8 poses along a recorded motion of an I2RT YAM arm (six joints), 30 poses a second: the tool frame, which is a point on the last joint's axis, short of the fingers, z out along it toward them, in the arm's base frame.
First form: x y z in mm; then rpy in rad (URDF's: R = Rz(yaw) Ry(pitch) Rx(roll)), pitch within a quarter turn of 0, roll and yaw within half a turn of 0.
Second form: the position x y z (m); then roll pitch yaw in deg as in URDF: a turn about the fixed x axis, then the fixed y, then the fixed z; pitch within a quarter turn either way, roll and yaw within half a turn. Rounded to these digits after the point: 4 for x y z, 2 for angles.
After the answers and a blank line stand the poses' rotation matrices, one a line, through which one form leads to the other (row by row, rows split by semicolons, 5 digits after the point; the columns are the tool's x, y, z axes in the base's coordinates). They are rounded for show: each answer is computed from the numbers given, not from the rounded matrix.
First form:
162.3 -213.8 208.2 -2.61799 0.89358 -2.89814
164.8 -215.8 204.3 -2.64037 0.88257 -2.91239
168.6 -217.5 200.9 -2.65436 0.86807 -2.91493
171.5 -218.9 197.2 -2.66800 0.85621 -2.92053
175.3 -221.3 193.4 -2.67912 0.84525 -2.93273
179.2 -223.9 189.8 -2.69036 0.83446 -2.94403
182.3 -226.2 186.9 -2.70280 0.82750 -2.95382
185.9 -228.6 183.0 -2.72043 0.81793 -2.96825
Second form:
0.1623 -0.2138 0.2082 -150.00 51.20 -166.05
0.1648 -0.2158 0.2043 -151.28 50.57 -166.87
0.1686 -0.2175 0.2009 -152.08 49.74 -167.01
0.1715 -0.2189 0.1972 -152.87 49.06 -167.33
0.1753 -0.2213 0.1934 -153.50 48.43 -168.03
0.1792 -0.2239 0.1898 -154.15 47.81 -168.68
0.1823 -0.2262 0.1869 -154.86 47.41 -169.24
0.1859 -0.2286 0.1830 -155.87 46.86 -170.07

-0.60815 0.16941 0.77554; -0.15105 0.93442 -0.32257; -0.77932 -0.31332 -0.54267
-0.61856 0.16216 0.76882; -0.14431 0.93838 -0.31403; -0.77237 -0.30520 -0.55704
-0.62977 0.14955 0.76225; -0.14524 0.94132 -0.30468; -0.76308 -0.30259 -0.57109
-0.63936 0.14099 0.75587; -0.14369 0.94382 -0.29759; -0.75536 -0.29888 -0.58318
-0.64912 0.14097 0.74751; -0.13758 0.94471 -0.29764; -0.74814 -0.29605 -0.59384
-0.65851 0.14018 0.73940; -0.13182 0.94582 -0.29672; -0.74093 -0.29286 -0.60436
-0.66482 0.13831 0.73409; -0.12632 0.94774 -0.29296; -0.73624 -0.28750 -0.61261
-0.67349 0.13646 0.72650; -0.11793 0.95039 -0.28783; -0.72973 -0.27953 -0.62398

